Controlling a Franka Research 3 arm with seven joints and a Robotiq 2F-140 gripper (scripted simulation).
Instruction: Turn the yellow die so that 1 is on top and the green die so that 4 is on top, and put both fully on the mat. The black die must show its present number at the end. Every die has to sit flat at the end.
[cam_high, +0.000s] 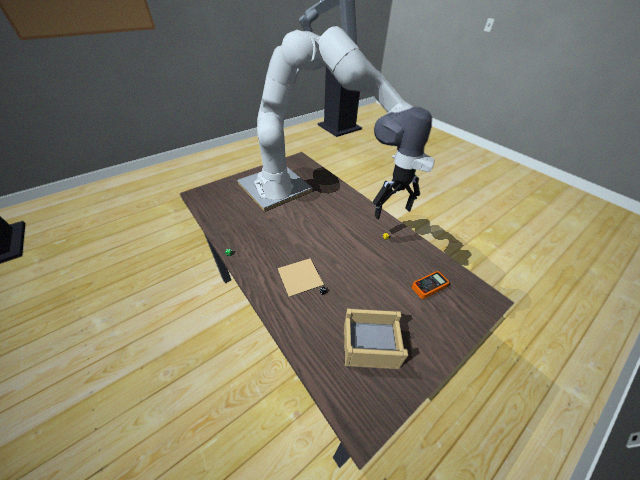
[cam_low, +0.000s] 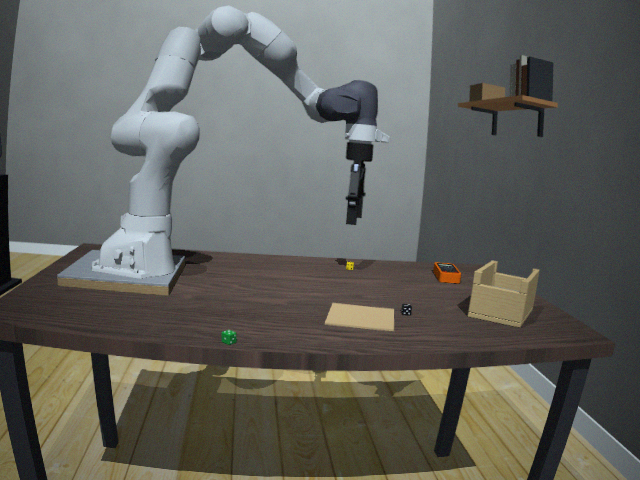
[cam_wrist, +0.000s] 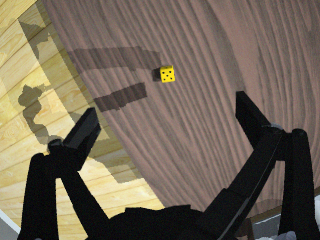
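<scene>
Now: the yellow die 140 mm below my hand. Round my hand: orange multimeter 290 mm ahead, 50 mm to the right, 130 mm below; then black die 80 mm ahead, 400 mm to the right, 140 mm below; then tan mat 30 mm behind, 430 mm to the right, 150 mm below.
</scene>
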